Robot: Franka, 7 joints.
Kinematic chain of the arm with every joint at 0, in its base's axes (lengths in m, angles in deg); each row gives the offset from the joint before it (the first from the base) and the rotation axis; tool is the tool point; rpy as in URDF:
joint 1: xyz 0 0 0.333 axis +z
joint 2: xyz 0 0 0 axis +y
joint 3: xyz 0 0 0.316 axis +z
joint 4: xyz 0.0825 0 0 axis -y
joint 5: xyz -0.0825 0 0.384 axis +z
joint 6: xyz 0 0 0 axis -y
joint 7: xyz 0.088 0 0 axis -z
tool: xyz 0 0 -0.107 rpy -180 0 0
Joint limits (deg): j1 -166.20..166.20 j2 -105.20..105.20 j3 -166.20..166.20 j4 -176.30..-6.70 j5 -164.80..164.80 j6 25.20..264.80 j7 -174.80..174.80
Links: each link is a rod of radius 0.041 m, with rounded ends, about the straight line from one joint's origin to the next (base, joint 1, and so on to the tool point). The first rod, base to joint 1, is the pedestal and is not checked.
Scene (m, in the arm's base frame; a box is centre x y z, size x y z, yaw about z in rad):
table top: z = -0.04
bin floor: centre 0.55 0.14 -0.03 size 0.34 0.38 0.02 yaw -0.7
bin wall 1: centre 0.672 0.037 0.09 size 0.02 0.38 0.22 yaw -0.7
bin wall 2: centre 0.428 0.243 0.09 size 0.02 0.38 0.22 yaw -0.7
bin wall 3: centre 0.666 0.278 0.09 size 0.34 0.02 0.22 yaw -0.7
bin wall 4: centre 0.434 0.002 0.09 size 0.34 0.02 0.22 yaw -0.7
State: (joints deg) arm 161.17 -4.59 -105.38 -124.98 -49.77 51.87 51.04
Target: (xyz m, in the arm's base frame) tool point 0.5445 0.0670 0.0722
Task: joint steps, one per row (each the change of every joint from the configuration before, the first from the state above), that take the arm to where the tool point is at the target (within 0.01 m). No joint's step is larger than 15 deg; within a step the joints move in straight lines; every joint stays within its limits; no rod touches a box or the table.
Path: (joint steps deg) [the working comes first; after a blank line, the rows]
Joints at the target: 156.80 -59.73 -137.38 -98.55 -64.18 77.49 51.04
Straight joint move there: clear.

1: -1.09 -13.78 -8.00 6.61 -3.60 6.40 0.00
2: -1.09 -13.79 -8.00 6.61 -3.61 6.41 0.00
3: -1.09 -13.78 -8.00 6.60 -3.60 6.40 0.00
4: -1.10 -13.79 -8.00 6.61 -3.60 6.41 0.00

